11 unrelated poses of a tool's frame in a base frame.
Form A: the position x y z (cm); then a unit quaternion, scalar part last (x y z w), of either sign.
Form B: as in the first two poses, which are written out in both.
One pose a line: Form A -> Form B
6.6 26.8 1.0 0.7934 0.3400 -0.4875 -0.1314 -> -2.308 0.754 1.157 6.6 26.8 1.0
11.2 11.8 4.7 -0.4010 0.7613 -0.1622 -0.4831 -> 2.857 -1.046 -2.007 11.2 11.8 4.7
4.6 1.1 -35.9 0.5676 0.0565 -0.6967 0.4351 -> 0.871 0.997 -1.529 4.6 1.1 -35.9
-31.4 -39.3 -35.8 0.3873 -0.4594 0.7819 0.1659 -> -1.131 -0.860 -2.993 -31.4 -39.3 -35.8
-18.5 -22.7 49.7 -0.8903 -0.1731 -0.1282 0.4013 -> -2.337 -0.376 0.223 -18.5 -22.7 49.7
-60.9 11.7 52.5 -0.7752 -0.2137 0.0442 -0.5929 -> 1.886 0.328 0.299 -60.9 11.7 52.5
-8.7 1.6 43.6 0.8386 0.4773 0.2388 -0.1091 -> 3.089 -0.529 1.049 -8.7 1.6 43.6
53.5 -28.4 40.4 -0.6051 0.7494 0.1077 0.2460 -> -2.984 0.523 -1.741 53.5 -28.4 40.4
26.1 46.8 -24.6 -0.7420 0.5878 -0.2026 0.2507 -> -2.485 -0.006 -1.342 26.1 46.8 -24.6
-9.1 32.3 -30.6 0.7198 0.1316 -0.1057 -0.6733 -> -1.642 -0.025 0.338 -9.1 32.3 -30.6
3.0 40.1 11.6 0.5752 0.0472 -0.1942 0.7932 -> 1.214 0.303 -0.269 3.0 40.1 11.6
